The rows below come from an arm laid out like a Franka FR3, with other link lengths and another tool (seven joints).
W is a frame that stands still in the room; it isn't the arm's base.
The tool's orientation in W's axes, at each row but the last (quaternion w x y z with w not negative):
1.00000 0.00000 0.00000 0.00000
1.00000 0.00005 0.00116 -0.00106
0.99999 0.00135 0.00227 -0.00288
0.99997 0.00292 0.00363 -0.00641
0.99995 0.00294 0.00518 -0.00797
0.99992 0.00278 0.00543 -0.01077
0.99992 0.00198 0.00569 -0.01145
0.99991 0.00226 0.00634 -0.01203
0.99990 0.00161 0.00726 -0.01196
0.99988 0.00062 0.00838 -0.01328
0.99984 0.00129 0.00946 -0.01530
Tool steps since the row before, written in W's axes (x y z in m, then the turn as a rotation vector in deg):
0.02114 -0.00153 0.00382 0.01 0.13 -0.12
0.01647 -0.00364 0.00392 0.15 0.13 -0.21
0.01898 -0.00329 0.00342 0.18 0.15 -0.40
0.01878 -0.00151 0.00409 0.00 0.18 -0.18
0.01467 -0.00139 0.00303 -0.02 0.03 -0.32
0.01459 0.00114 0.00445 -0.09 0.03 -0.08
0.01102 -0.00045 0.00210 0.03 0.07 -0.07
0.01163 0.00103 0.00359 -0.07 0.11 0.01
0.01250 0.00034 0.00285 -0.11 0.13 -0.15
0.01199 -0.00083 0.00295 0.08 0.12 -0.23
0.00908 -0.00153 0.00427 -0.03 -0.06 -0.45
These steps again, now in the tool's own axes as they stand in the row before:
0.02114 -0.00153 0.00382 0.01 0.13 -0.12
0.01647 -0.00360 0.00396 0.15 0.13 -0.21
0.01898 -0.00317 0.00351 0.18 0.15 -0.40
0.01877 -0.00125 0.00423 0.00 0.18 -0.18
0.01466 -0.00114 0.00319 -0.02 0.03 -0.32
0.01451 0.00148 0.00460 -0.09 0.03 -0.08
0.01100 -0.00019 0.00223 0.03 0.07 -0.07
0.01156 0.00133 0.00373 -0.07 0.11 0.01
0.01245 0.00065 0.00303 -0.11 0.13 -0.15
0.01196 -0.00051 0.00315 0.08 0.12 -0.23
0.00904 -0.00124 0.00445 -0.02 -0.06 -0.45

